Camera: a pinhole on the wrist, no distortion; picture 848 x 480 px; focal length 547.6 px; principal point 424.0 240.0 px. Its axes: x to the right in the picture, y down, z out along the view. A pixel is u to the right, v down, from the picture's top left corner.
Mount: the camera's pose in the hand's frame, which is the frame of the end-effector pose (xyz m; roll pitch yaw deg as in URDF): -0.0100 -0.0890 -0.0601 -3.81 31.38 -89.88
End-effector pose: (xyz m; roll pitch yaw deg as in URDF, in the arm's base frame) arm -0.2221 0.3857 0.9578 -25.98 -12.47 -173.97
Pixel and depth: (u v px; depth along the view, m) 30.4 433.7 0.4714
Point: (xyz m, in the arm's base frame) -0.2827 0.1901 1.4610
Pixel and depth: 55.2 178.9 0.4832
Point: -0.0660 0.2293 1.4383
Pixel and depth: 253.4 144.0 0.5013
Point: -0.0516 0.4023 1.4356
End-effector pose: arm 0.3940 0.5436 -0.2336 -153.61 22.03 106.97
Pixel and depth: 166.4 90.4 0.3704
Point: 0.1788 0.2945 -0.4373
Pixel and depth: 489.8 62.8 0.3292
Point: 0.0826 0.3371 -0.2466
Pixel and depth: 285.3 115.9 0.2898
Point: 0.1721 0.3724 -0.3286
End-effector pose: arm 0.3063 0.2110 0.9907 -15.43 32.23 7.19
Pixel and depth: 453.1 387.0 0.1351
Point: 0.4023 0.0770 1.0489
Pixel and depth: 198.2 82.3 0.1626
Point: 0.3539 0.1335 1.1363
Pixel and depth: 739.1 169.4 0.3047
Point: 0.4393 -0.1297 1.1855
